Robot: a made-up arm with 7 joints. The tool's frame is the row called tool. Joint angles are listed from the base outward.
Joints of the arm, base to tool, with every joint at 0 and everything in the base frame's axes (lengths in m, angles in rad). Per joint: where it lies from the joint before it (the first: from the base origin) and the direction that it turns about. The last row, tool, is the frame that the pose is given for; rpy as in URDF.
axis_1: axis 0 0 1 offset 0 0 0.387
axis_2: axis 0 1 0 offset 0 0 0
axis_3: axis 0 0 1 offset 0 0 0.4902
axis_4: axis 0 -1 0 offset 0.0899 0 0
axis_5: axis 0 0 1 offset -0.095 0 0.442
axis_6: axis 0 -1 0 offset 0 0 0
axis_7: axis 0 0 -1 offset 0.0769 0 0
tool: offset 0 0 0 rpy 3.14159 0 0
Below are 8 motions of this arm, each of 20 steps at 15 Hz.
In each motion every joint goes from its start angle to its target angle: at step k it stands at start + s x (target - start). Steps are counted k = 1, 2, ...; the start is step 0. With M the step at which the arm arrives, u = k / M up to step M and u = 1 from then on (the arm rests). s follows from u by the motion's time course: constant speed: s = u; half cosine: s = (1 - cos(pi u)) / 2; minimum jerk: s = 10 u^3 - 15 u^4 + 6 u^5.
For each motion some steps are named. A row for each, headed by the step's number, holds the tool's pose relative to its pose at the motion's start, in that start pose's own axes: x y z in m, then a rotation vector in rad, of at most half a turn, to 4 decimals.
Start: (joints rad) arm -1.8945 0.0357 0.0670 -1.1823 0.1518 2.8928 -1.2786
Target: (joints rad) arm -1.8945 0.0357 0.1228 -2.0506 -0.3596 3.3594 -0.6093
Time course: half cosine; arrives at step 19
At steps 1, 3, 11, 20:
1: -0.0007 -0.0023 0.0014 0.0022 -0.0021 0.0015
3: -0.0060 -0.0206 0.0118 0.0197 -0.0177 0.0125
11: -0.0651 -0.2343 0.0643 0.2258 -0.1154 0.1087
20: -0.1052 -0.3806 0.0362 0.4093 -0.1276 0.1876

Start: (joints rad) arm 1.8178 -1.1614 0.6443 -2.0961 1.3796 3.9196 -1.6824
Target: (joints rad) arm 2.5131 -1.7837 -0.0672 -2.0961 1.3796 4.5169 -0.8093
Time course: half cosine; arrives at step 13
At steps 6, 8, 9, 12, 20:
6: -0.0490 0.2630 -0.0868 -0.4618 0.0709 0.7952
8: -0.1398 0.3915 -0.1203 -0.7148 0.0707 1.2423
9: -0.1942 0.4408 -0.1309 -0.8361 0.0571 1.4383
12: -0.3161 0.5138 -0.1428 -1.0873 0.0028 1.7861
20: -0.3257 0.5179 -0.1433 -1.1069 -0.0028 1.8096

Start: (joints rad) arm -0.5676 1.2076 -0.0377 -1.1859 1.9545 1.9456 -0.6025
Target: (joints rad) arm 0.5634 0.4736 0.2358 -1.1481 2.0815 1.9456 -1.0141
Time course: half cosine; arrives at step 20
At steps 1, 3, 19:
1: -0.0036 -0.0037 0.0066 0.0023 -0.0077 -0.0059
3: -0.0345 -0.0320 0.0576 0.0220 -0.0684 -0.0516
19: -1.1214 -0.4185 0.3332 0.8008 -1.2440 -0.4519

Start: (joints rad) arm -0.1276 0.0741 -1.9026 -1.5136 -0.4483 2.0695 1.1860
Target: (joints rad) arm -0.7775 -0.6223 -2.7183 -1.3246 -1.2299 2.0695 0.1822
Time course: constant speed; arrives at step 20
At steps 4, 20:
4: 0.1715 0.1429 0.1188 -0.2249 0.0669 -0.0033
20: 0.2621 1.0662 0.3451 -1.1985 -0.5815 -0.1970

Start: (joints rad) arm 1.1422 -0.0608 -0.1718 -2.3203 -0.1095 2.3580 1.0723
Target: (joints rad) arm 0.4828 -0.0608 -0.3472 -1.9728 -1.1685 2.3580 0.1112
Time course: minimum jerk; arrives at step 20
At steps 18, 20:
18: 0.2789 0.3103 -0.1271 -0.9028 0.4185 -0.7308
20: 0.2800 0.3140 -0.1282 -0.9150 0.4147 -0.7358

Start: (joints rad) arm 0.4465 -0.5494 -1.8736 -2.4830 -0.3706 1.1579 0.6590
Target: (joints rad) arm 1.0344 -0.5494 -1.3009 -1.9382 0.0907 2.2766 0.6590
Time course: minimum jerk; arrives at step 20
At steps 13, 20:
13: -0.3850 -0.2426 -0.1904 0.5081 0.9909 -0.5949
20: -0.5280 -0.2883 -0.1634 0.7413 1.1131 -0.8946

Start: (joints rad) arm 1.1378 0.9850 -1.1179 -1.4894 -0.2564 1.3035 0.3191
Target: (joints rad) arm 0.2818 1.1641 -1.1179 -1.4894 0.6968 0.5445 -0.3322
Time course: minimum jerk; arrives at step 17
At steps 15, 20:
15: 0.2991 0.0430 0.5934 1.2817 -1.3439 -0.5990
20: 0.2998 0.0435 0.6020 1.3091 -1.3517 -0.6042

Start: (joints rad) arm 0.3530 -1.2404 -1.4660 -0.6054 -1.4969 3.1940 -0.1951
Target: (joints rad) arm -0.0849 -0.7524 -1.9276 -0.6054 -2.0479 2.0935 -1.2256
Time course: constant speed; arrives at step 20
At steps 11, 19, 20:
11: 0.1455 0.1340 -0.0290 -0.1025 -0.7363 -1.2194
19: 0.2439 0.2360 -0.0860 -0.1815 -1.5779 -1.7924
20: 0.2577 0.2485 -0.0960 -0.1883 -1.7039 -1.8278

